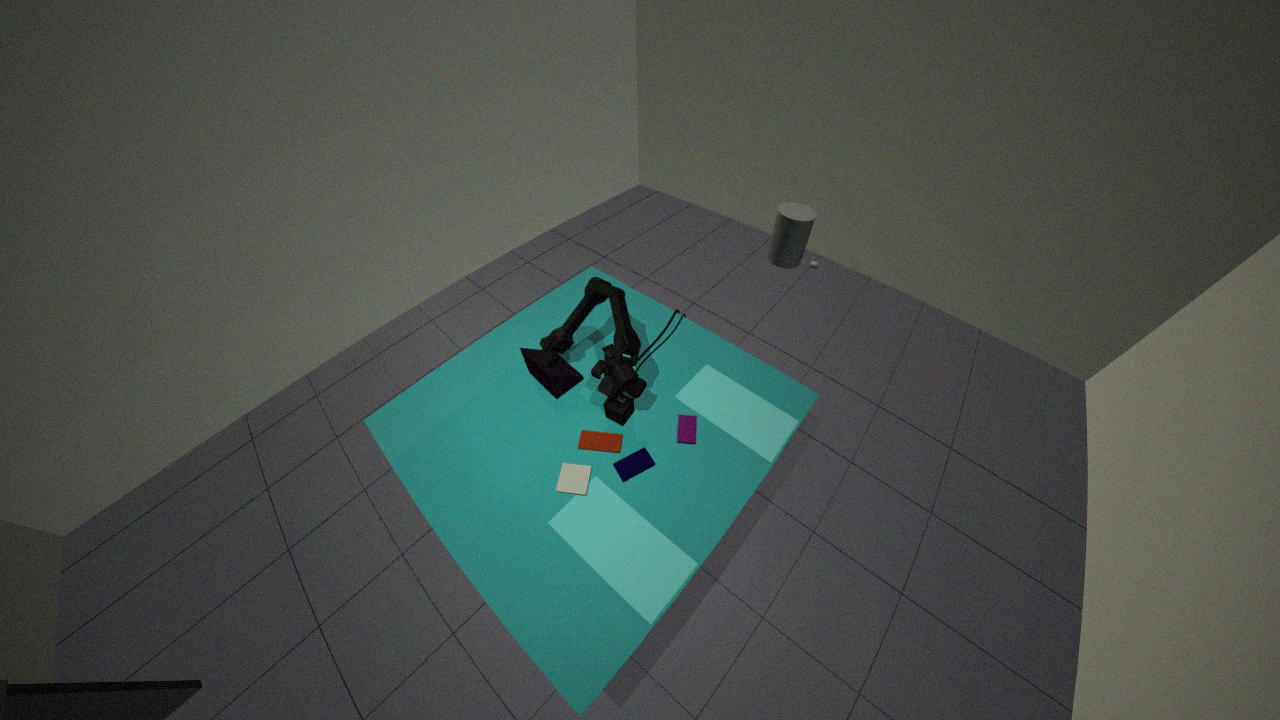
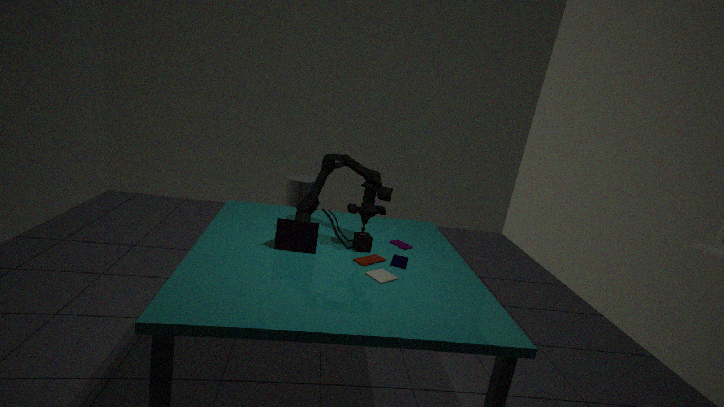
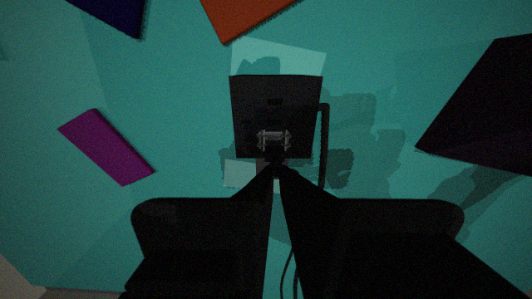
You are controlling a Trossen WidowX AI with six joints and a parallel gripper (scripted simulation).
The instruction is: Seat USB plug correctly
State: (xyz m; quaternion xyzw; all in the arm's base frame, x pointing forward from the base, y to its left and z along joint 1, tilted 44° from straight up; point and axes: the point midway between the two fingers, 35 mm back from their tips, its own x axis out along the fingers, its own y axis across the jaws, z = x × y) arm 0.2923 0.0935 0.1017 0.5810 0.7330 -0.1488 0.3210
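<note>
The USB plug is 2 cm below my gripper tip. Round my gripper tip: pale socket: 5 cm below; dark blue card: 20 cm ahead, 12 cm below, 11 cm to the right; orange card: 14 cm to the right, 12 cm below, 5 cm ahead.
</note>
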